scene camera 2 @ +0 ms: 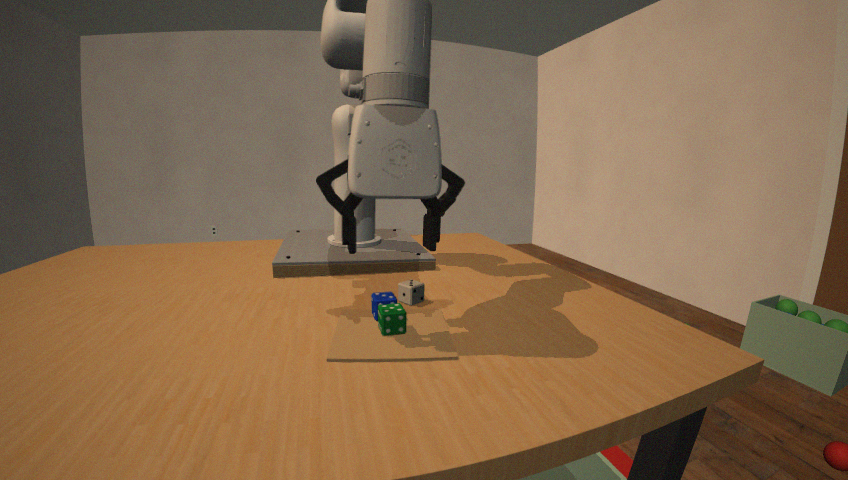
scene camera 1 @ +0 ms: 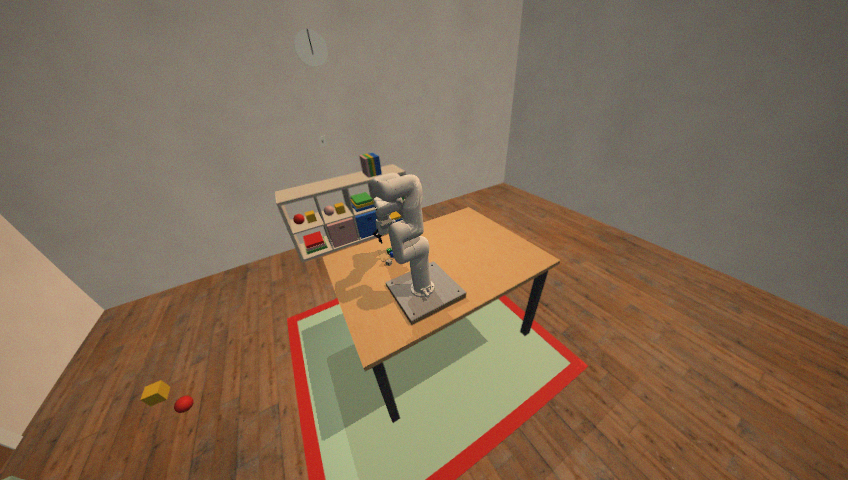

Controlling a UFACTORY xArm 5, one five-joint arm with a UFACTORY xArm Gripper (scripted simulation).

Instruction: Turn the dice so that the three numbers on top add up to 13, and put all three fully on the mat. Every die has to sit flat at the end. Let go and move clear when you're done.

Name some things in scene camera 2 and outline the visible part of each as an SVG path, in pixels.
My gripper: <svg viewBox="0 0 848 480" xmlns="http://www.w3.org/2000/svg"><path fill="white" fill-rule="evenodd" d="M363 102L362 104L365 105L356 106L354 111L348 159L316 178L316 183L326 200L342 215L342 244L348 245L350 254L356 253L356 218L354 218L354 210L363 198L420 199L427 209L427 214L423 218L423 246L430 251L436 251L436 243L440 241L441 217L456 201L456 197L465 185L464 179L441 164L440 134L436 110L429 109L429 106L425 103L411 100L379 99ZM443 179L448 183L448 188L438 199L436 196L441 191ZM347 173L347 186L350 194L343 201L335 193L331 183Z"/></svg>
A green die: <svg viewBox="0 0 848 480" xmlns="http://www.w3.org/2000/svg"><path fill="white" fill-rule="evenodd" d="M400 303L378 306L378 326L383 336L406 333L406 311Z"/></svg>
A tan mat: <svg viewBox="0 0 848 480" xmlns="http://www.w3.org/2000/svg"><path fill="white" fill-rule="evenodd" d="M458 354L440 308L405 309L406 333L388 336L382 335L378 321L374 319L372 309L342 309L326 360L327 362L458 360Z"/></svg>
